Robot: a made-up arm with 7 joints. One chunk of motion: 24 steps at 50 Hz.
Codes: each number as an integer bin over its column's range. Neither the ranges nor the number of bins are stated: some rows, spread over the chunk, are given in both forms.
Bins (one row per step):
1: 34 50 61 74 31 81
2: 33 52 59 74 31 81
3: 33 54 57 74 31 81
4: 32 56 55 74 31 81
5: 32 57 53 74 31 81
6: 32 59 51 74 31 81
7: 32 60 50 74 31 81
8: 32 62 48 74 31 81
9: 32 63 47 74 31 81
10: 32 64 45 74 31 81
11: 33 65 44 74 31 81
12: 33 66 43 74 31 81
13: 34 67 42 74 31 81
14: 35 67 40 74 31 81
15: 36 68 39 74 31 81
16: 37 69 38 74 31 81
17: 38 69 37 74 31 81
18: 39 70 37 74 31 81
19: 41 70 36 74 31 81
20: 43 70 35 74 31 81
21: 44 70 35 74 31 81
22: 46 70 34 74 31 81
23: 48 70 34 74 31 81
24: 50 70 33 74 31 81
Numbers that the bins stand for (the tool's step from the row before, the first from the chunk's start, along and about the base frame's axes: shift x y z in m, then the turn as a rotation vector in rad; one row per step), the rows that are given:
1: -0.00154 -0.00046 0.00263 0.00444 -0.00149 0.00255
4: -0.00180 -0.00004 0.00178 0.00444 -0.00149 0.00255
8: -0.00180 0.00038 0.00079 0.00444 -0.00149 0.00255
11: -0.00167 0.00060 0.00022 0.00444 -0.00149 0.00255
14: -0.00140 0.00074 -0.00034 0.00444 -0.00149 0.00255
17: -0.00101 0.00088 -0.00077 0.00444 -0.00149 0.00255
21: -0.00022 0.00095 -0.00105 0.00444 -0.00149 0.00255
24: 0.00057 0.00095 -0.00133 0.00444 -0.00149 0.00255
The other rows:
2: -0.00167 -0.00032 0.00234 0.00444 -0.00149 0.00255
3: -0.00167 -0.00018 0.00206 0.00444 -0.00149 0.00255
5: -0.00180 0.00003 0.00149 0.00444 -0.00149 0.00255
6: -0.00180 0.00017 0.00121 0.00444 -0.00149 0.00255
7: -0.00180 0.00024 0.00107 0.00444 -0.00149 0.00255
9: -0.00180 0.00045 0.00065 0.00444 -0.00149 0.00255
10: -0.00180 0.00053 0.00036 0.00444 -0.00149 0.00255
12: -0.00167 0.00067 0.00008 0.00444 -0.00149 0.00255
13: -0.00154 0.00074 -0.00006 0.00444 -0.00149 0.00255
15: -0.00127 0.00081 -0.00048 0.00444 -0.00149 0.00255
16: -0.00114 0.00088 -0.00063 0.00444 -0.00149 0.00255
18: -0.00088 0.00095 -0.00077 0.00444 -0.00149 0.00255
19: -0.00062 0.00095 -0.00091 0.00444 -0.00149 0.00255
20: -0.00035 0.00095 -0.00105 0.00444 -0.00149 0.00255
22: 0.00004 0.00095 -0.00119 0.00444 -0.00149 0.00255
23: 0.00030 0.00095 -0.00119 0.00444 -0.00149 0.00255

